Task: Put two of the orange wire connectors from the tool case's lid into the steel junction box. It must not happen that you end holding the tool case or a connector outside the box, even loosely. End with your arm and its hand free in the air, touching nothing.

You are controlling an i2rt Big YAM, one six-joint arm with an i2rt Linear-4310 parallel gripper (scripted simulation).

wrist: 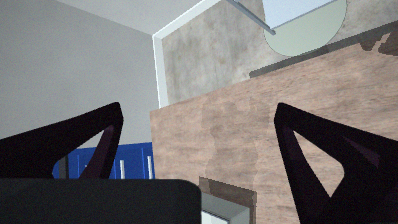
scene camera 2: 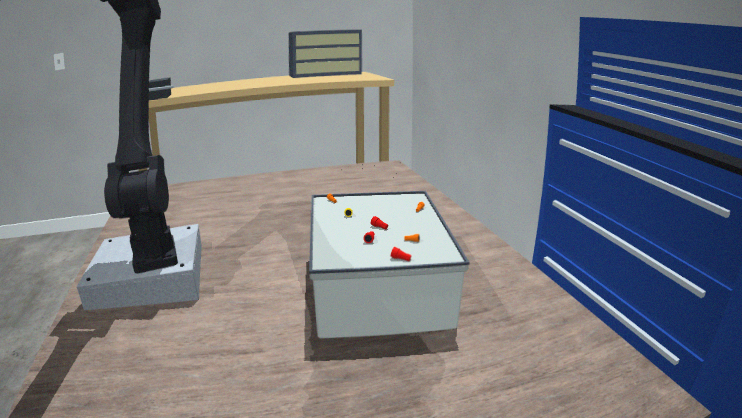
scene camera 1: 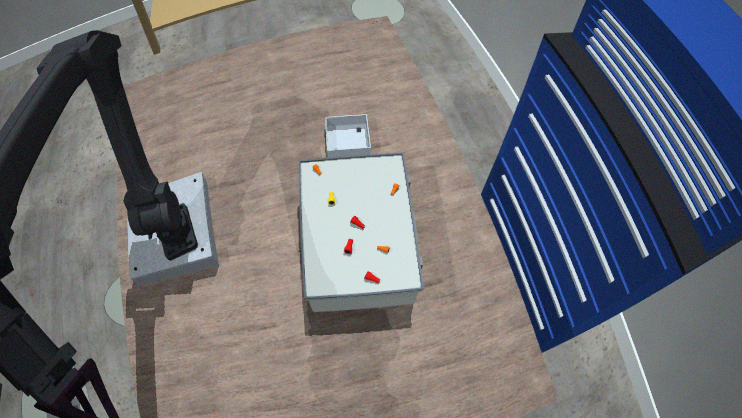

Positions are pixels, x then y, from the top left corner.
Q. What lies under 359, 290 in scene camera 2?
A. A tool case.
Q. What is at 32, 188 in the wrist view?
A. The gripper.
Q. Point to a tool case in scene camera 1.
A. At 362, 184
